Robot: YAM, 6 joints.
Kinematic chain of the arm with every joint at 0, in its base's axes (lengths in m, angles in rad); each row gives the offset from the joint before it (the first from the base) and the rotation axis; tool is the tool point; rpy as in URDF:
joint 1: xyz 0 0 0.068 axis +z
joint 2: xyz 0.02 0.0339 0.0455 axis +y
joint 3: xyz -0.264 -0.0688 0 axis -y
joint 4: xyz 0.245 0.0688 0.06 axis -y
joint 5: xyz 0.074 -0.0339 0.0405 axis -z
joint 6: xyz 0.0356 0 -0.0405 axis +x
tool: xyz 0 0 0 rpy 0 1.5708 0
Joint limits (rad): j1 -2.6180..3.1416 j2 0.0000..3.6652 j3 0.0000..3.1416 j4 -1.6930..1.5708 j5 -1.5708..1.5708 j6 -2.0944..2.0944
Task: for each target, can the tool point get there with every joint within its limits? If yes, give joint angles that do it. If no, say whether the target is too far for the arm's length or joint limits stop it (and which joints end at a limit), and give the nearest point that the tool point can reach.
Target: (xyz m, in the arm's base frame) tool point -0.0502 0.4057 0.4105
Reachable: yes | joints -1.5215 0.3105 2.6617 -1.2098 1.0116 -0.8451
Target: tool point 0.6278 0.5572 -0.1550
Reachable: no: too far | nearest point 0.4598 0.4081 -0.0814 | short by 0.236 m
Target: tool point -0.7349 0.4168 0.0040
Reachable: no: too far | nearest point -0.5570 0.3159 0.0311 | short by 0.206 m
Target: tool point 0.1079 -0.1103 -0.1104
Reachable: yes | joints -0.7737 2.6680 0.4889 0.5177 0.0972 -0.9106
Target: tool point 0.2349 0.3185 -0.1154
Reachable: yes | joints 0.9228 2.7801 1.1655 0.8599 -0.1397 -0.2017
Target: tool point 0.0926 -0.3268 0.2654
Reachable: yes | joints -1.3345 1.8633 1.6457 -1.4363 -0.3894 0.6582
